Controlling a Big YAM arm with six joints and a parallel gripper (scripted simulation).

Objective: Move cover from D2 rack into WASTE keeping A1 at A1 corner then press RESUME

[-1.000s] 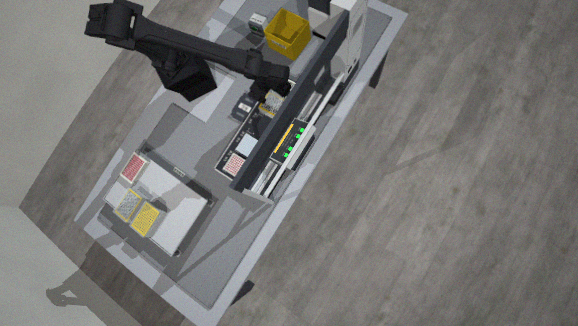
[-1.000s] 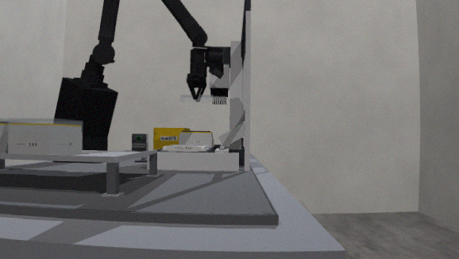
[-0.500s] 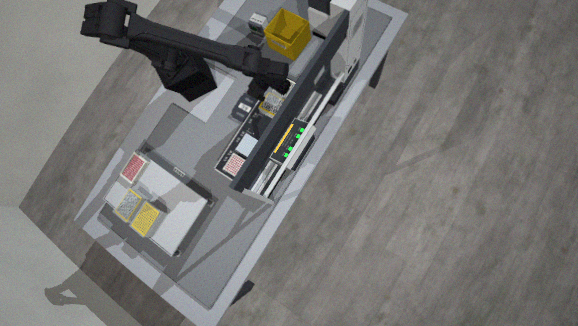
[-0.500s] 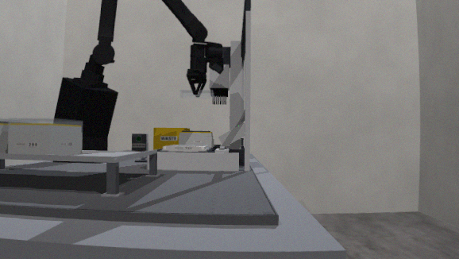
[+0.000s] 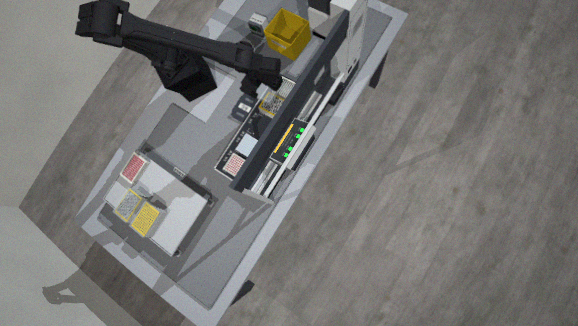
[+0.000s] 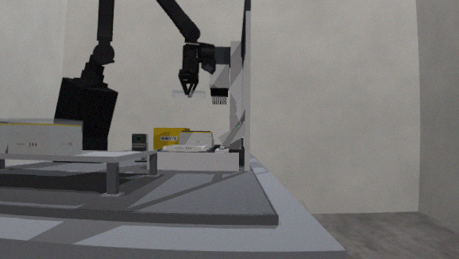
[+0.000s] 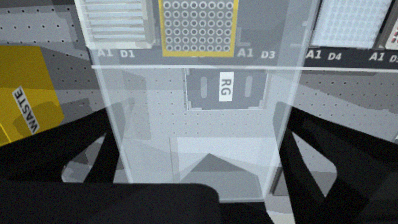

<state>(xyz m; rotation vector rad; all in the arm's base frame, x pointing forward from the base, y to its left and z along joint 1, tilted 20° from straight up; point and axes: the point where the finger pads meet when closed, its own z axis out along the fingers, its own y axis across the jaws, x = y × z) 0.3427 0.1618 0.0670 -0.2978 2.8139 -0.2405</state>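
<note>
Now: hand 190 mm past the yellow waste bin, 320 mm to the right of it and 220 mm above it. Also, from my hand: pipetting head 50 mm ahead, 330 mm to the left, 120 mm above; clear cover right at my hand; tip rack 30 mm ahead, 170 mm below.
</note>
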